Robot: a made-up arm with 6 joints.
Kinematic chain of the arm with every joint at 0, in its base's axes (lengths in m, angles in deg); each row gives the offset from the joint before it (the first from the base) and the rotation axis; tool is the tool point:
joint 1: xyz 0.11 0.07 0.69 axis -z
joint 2: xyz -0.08 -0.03 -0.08 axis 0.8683 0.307 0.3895
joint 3: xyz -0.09 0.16 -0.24 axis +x
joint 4: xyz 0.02 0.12 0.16 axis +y
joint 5: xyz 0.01 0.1 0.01 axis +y
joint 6: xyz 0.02 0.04 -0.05 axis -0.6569 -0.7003 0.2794
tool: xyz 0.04 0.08 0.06
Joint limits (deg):
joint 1: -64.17..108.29
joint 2: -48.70..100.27
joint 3: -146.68..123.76
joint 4: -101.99..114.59
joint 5: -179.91..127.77
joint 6: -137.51..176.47
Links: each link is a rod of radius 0.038 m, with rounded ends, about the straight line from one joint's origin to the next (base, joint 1, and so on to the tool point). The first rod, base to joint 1, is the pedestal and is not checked.
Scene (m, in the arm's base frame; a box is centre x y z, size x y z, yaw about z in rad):
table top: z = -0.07
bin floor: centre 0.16 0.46 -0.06 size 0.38 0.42 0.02 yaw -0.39
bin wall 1: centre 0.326 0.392 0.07 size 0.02 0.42 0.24 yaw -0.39
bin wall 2: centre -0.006 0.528 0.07 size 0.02 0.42 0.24 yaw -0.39
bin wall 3: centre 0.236 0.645 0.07 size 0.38 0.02 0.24 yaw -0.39
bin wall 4: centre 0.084 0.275 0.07 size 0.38 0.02 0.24 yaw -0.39
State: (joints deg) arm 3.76 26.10 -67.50 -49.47 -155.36 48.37
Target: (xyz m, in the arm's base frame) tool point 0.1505 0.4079 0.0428
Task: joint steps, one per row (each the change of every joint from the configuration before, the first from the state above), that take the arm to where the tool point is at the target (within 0.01 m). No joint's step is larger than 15 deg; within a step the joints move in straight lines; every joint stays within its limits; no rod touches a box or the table.
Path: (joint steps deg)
1: 7.76 -1.66 13.58 1.89 -7.80 0.80
2: 7.75 -1.66 13.59 1.89 -7.80 0.81
3: 7.76 -1.66 13.58 1.88 -7.80 0.80
4: -3.68 -14.41 -8.18 -2.14 6.96 -5.33
5: -3.68 -14.42 -8.18 -2.14 6.95 -5.34
6: -3.68 -14.41 -8.17 -2.15 6.95 -5.33

